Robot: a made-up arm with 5 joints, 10 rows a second.
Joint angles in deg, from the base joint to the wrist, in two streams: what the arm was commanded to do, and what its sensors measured. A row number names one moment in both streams.
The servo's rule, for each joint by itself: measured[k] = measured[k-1] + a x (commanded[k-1-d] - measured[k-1]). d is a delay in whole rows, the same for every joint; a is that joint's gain. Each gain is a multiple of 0.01, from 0.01 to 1. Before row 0 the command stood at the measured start. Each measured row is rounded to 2 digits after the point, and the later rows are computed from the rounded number. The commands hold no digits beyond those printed.
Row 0, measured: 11.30 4.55 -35.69 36.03 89.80
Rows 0 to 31, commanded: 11.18 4.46 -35.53 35.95 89.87; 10.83 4.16 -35.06 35.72 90.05; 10.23 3.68 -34.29 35.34 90.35; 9.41 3.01 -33.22 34.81 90.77; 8.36 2.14 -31.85 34.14 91.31; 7.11 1.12 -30.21 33.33 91.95; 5.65 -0.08 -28.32 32.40 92.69; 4.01 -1.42 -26.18 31.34 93.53; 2.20 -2.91 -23.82 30.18 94.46; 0.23 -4.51 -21.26 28.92 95.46; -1.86 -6.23 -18.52 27.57 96.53; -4.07 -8.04 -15.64 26.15 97.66; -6.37 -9.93 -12.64 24.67 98.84; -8.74 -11.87 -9.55 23.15 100.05; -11.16 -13.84 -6.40 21.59 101.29; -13.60 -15.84 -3.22 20.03 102.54; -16.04 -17.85 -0.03 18.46 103.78; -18.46 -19.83 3.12 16.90 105.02; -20.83 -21.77 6.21 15.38 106.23; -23.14 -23.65 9.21 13.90 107.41; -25.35 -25.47 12.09 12.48 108.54; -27.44 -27.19 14.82 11.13 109.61; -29.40 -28.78 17.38 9.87 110.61; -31.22 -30.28 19.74 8.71 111.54; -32.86 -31.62 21.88 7.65 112.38; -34.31 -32.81 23.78 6.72 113.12; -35.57 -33.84 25.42 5.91 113.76; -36.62 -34.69 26.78 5.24 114.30; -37.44 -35.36 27.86 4.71 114.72; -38.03 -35.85 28.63 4.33 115.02; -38.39 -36.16 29.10 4.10 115.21; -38.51 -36.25 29.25 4.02 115.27
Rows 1 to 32, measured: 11.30 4.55 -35.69 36.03 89.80; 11.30 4.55 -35.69 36.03 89.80; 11.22 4.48 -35.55 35.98 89.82; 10.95 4.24 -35.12 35.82 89.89; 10.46 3.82 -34.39 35.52 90.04; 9.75 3.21 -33.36 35.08 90.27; 8.80 2.41 -32.03 34.50 90.60; 7.65 1.44 -30.43 33.77 91.03; 6.29 0.30 -28.57 32.92 91.56; 4.74 -0.99 -26.47 31.94 92.19; 3.01 -2.43 -24.14 30.85 92.92; 1.12 -3.99 -21.61 29.65 93.73; -0.91 -5.67 -18.89 28.36 94.63; -3.06 -7.45 -16.03 26.99 95.60; -5.31 -9.31 -13.05 25.55 96.64; -7.64 -11.23 -9.97 24.06 97.73; -10.03 -13.19 -6.83 22.53 98.87; -12.46 -15.18 -3.65 20.98 100.04; -14.89 -17.18 -0.46 19.42 101.24; -17.32 -19.17 2.69 17.86 102.45; -19.71 -21.12 5.79 16.32 103.66; -22.04 -23.02 8.80 14.82 104.86; -24.29 -24.86 11.70 13.37 106.04; -26.43 -26.61 14.45 11.98 107.18; -28.45 -28.24 17.03 10.67 108.28; -30.33 -29.77 19.41 9.45 109.32; -32.05 -31.16 21.58 8.33 110.30; -33.59 -32.40 23.52 7.33 111.20; -34.94 -33.48 25.19 6.45 112.02; -36.08 -34.39 26.59 5.70 112.75; -37.00 -35.12 27.71 5.09 113.38; -37.70 -35.67 28.52 4.62 113.90
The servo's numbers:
d 2
a 0.68 0.75 0.88 0.62 0.32

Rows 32 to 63, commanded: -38.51 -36.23 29.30 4.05 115.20; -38.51 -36.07 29.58 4.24 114.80; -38.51 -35.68 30.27 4.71 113.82; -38.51 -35.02 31.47 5.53 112.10; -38.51 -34.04 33.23 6.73 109.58; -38.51 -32.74 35.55 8.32 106.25; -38.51 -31.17 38.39 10.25 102.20; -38.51 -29.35 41.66 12.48 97.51; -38.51 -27.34 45.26 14.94 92.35; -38.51 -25.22 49.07 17.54 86.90; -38.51 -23.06 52.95 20.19 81.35; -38.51 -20.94 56.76 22.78 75.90; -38.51 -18.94 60.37 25.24 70.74; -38.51 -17.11 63.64 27.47 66.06; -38.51 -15.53 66.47 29.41 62.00; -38.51 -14.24 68.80 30.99 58.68; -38.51 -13.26 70.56 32.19 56.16; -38.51 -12.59 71.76 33.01 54.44; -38.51 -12.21 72.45 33.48 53.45; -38.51 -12.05 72.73 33.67 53.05; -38.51 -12.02 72.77 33.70 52.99; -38.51 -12.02 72.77 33.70 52.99; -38.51 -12.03 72.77 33.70 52.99; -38.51 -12.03 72.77 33.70 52.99; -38.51 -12.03 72.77 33.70 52.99; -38.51 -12.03 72.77 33.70 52.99; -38.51 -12.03 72.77 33.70 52.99; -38.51 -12.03 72.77 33.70 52.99; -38.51 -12.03 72.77 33.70 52.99; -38.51 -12.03 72.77 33.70 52.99; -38.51 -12.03 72.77 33.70 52.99; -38.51 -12.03 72.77 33.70 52.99
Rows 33 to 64, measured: -38.17 -36.04 29.03 4.30 114.32; -38.40 -36.20 29.22 4.13 114.62; -38.47 -36.22 29.29 4.08 114.81; -38.50 -36.11 29.55 4.18 114.81; -38.51 -35.79 30.18 4.51 114.49; -38.51 -35.21 31.32 5.14 113.73; -38.51 -34.33 33.00 6.13 112.40; -38.51 -33.14 35.24 7.49 110.43; -38.51 -31.66 38.01 9.20 107.80; -38.51 -29.93 41.22 11.23 104.51; -38.51 -27.99 44.78 13.53 100.62; -38.51 -25.91 48.56 16.02 96.23; -38.51 -23.77 52.42 18.61 91.47; -38.51 -21.65 56.24 21.20 86.49; -38.51 -19.62 59.87 23.70 81.45; -38.51 -17.74 63.19 26.04 76.53; -38.51 -16.08 66.08 28.13 71.88; -38.51 -14.70 68.47 29.90 67.66; -38.51 -13.62 70.31 31.32 63.98; -38.51 -12.85 71.59 32.37 60.93; -38.51 -12.37 72.35 33.06 58.54; -38.51 -12.13 72.68 33.44 56.78; -38.51 -12.05 72.76 33.60 55.57; -38.51 -12.03 72.77 33.66 54.74; -38.51 -12.03 72.77 33.68 54.18; -38.51 -12.03 72.77 33.69 53.80; -38.51 -12.03 72.77 33.70 53.54; -38.51 -12.03 72.77 33.70 53.36; -38.51 -12.03 72.77 33.70 53.24; -38.51 -12.03 72.77 33.70 53.16; -38.51 -12.03 72.77 33.70 53.11; -38.51 -12.03 72.77 33.70 53.07
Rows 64 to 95, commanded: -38.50 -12.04 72.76 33.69 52.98; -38.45 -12.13 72.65 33.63 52.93; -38.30 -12.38 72.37 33.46 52.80; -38.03 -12.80 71.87 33.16 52.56; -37.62 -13.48 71.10 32.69 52.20; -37.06 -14.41 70.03 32.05 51.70; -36.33 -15.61 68.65 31.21 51.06; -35.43 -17.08 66.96 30.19 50.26; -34.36 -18.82 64.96 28.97 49.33; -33.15 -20.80 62.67 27.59 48.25; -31.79 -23.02 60.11 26.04 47.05; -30.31 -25.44 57.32 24.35 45.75; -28.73 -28.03 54.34 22.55 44.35; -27.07 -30.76 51.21 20.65 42.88; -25.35 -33.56 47.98 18.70 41.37; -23.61 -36.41 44.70 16.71 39.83; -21.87 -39.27 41.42 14.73 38.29; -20.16 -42.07 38.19 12.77 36.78; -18.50 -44.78 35.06 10.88 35.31; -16.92 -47.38 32.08 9.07 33.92; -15.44 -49.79 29.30 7.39 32.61; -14.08 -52.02 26.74 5.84 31.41; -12.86 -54.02 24.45 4.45 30.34; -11.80 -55.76 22.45 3.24 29.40; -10.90 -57.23 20.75 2.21 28.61; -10.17 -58.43 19.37 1.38 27.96; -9.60 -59.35 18.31 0.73 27.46; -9.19 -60.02 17.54 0.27 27.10; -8.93 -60.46 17.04 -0.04 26.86; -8.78 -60.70 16.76 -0.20 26.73; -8.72 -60.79 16.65 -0.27 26.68; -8.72 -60.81 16.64 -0.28 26.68
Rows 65 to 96, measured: -38.51 -12.03 72.77 33.70 53.04; -38.51 -12.03 72.77 33.70 53.02; -38.50 -12.04 72.76 33.69 53.01; -38.47 -12.11 72.66 33.65 52.98; -38.35 -12.31 72.40 33.53 52.92; -38.13 -12.68 71.93 33.30 52.80; -37.78 -13.28 71.20 32.92 52.61; -37.29 -14.13 70.17 32.38 52.32; -36.64 -15.24 68.83 31.65 51.92; -35.82 -16.62 67.18 30.74 51.39; -34.83 -18.27 65.23 29.64 50.73; -33.69 -20.17 62.98 28.37 49.94; -32.40 -22.31 60.45 26.93 49.02; -30.98 -24.66 57.70 25.33 47.97; -29.45 -27.19 54.74 23.61 46.81; -27.83 -29.87 51.63 21.77 45.55; -26.14 -32.64 48.42 19.87 44.21; -24.42 -35.47 45.15 17.91 42.81; -22.69 -38.32 41.87 15.94 41.36; -20.97 -41.13 38.63 13.97 39.89; -19.29 -43.87 35.49 12.05 38.42; -17.68 -46.50 32.49 10.20 36.98; -16.16 -48.97 29.68 8.46 35.58; -14.75 -51.26 27.09 6.84 34.25; -13.46 -53.33 24.77 5.36 33.00; -12.33 -55.15 22.73 4.05 31.85; -11.36 -56.71 20.99 2.91 30.81; -10.55 -58.00 19.56 1.96 29.90; -9.90 -59.01 18.46 1.20 29.12; -9.42 -59.77 17.65 0.62 28.47; -9.09 -60.29 17.11 0.21 27.95; -8.88 -60.60 16.80 -0.04 27.56
